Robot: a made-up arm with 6 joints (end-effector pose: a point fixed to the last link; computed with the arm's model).
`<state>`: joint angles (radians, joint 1 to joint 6).
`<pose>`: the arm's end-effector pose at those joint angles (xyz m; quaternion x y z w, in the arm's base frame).
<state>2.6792 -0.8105 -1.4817 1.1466 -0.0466 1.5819</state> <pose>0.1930 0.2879 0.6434 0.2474 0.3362 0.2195 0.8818</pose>
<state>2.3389 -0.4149 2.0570 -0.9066 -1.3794 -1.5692</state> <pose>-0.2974 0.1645 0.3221 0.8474 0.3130 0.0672 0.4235</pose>
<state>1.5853 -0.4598 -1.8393 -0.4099 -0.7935 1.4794</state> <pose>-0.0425 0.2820 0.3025 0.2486 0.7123 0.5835 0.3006</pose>
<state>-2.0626 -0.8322 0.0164 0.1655 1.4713 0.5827</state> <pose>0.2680 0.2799 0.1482 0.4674 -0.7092 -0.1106 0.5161</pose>
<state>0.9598 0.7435 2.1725 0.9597 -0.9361 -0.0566</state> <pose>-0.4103 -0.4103 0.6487 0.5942 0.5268 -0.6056 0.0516</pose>
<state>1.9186 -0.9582 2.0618 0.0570 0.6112 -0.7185</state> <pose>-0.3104 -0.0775 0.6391 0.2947 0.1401 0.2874 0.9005</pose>
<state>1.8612 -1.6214 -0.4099 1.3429 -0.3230 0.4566</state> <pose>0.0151 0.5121 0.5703 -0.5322 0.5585 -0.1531 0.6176</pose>
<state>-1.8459 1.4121 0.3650 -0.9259 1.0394 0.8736</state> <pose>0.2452 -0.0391 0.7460 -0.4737 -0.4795 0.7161 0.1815</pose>
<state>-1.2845 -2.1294 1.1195 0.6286 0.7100 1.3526</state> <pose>0.6660 0.1377 0.8229 -0.1503 0.0981 -0.9312 0.3173</pose>
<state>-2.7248 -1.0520 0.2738 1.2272 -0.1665 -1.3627</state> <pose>0.0646 0.3963 0.6169 -0.7825 -0.3440 0.4789 0.2003</pose>
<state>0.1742 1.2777 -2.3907 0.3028 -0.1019 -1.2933</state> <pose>-0.2652 -0.3193 0.6145 0.8556 0.1675 -0.4411 0.2130</pose>
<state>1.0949 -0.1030 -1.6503 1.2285 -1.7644 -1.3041</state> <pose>-0.1369 0.1949 0.7021 -0.4908 0.4995 -0.2307 0.6756</pose>
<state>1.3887 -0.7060 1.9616 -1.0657 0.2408 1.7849</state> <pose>-0.0565 -0.1319 0.2344 0.6440 -0.6795 0.2728 0.2217</pose>
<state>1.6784 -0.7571 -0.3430 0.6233 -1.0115 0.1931</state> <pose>0.0638 0.2227 0.6759 -0.1949 0.6755 -0.1109 0.7024</pose>
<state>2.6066 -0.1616 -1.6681 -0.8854 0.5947 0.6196</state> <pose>-0.0978 0.8143 0.1814 -0.8031 -0.3446 -0.3569 0.3301</pose>
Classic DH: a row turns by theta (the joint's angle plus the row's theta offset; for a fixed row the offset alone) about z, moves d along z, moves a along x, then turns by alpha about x. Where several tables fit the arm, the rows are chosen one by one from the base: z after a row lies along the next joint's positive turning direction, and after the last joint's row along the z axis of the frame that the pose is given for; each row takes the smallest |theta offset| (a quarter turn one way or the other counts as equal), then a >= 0, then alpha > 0; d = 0 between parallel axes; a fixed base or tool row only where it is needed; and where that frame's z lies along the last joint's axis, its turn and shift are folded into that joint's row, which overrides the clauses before.
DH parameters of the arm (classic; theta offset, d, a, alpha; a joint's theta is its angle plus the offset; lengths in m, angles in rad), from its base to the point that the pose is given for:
base (fixed): 0.6832 0 0.1914 3.1416
joint 1: 0.7388 -0.3914 0.0305 1.3008
joint 2: 0 -0.4347 -0.0332 -1.3008
joint 3: -0.1339 -0.0005 -0.0381 -1.2759
joint 4: 0.2639 0.1625 0.0092 2.8368
joint 5: 0.2523 0.2677 0.0637 -1.5708
joint 6: -0.1633 0.147 0.102 1.3538
tool (fixed): -2.8564 0.205 0 0

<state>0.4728 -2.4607 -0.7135 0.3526 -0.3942 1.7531</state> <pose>-0.1023 0.0277 0.5494 -0.7279 0.1782 0.5306 0.3961</pose>
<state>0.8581 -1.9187 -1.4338 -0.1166 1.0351 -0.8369</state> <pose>-0.2074 -0.4996 0.2823 -0.2374 -0.8299 0.2899 0.4135</pose>
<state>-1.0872 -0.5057 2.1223 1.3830 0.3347 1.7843</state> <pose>0.5941 -0.4227 0.4786 0.5318 -0.2989 0.3739 0.6987</pose>
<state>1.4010 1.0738 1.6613 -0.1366 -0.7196 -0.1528</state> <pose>-0.4727 0.0445 0.1965 0.9874 0.1313 -0.0199 0.0864</pose>
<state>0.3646 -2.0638 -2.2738 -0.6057 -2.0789 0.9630</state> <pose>-0.1113 -0.4298 0.2132 0.7516 -0.4984 -0.0421 0.4300</pose>
